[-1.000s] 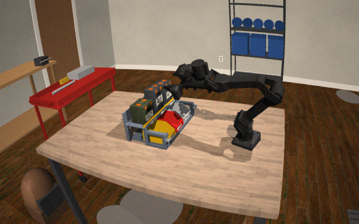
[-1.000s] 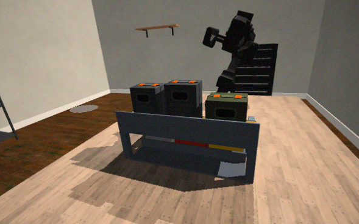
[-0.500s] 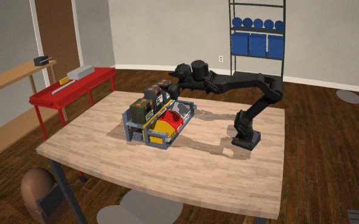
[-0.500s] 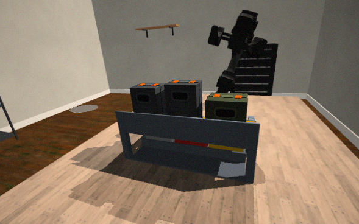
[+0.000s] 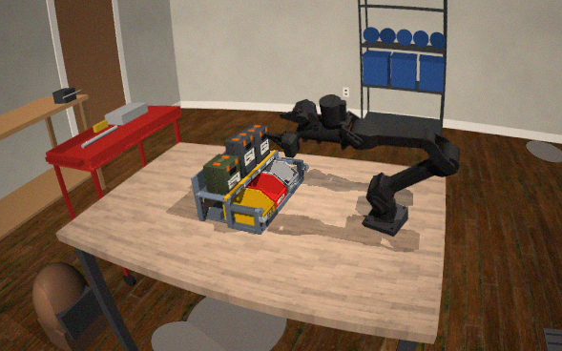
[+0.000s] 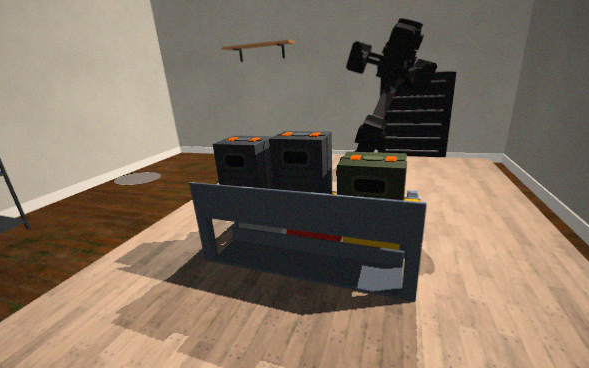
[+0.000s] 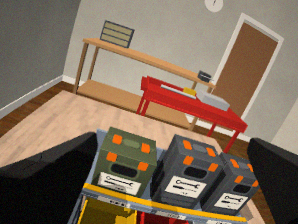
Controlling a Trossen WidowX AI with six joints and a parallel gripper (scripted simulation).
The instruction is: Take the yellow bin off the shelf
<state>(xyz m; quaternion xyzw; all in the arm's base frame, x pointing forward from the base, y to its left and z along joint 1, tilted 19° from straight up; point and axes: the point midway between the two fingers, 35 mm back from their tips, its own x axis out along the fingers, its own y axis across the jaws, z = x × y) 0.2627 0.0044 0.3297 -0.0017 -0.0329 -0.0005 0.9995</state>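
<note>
The yellow open bin lies 29 cm below my hand, 14 cm ahead of it and 1 cm to the left of it. From my hand the other things lie so: green case: 22 cm ahead, 18 cm below, 2 cm to the left; then red bin: 29 cm below, 15 cm ahead, 10 cm to the right.
</note>
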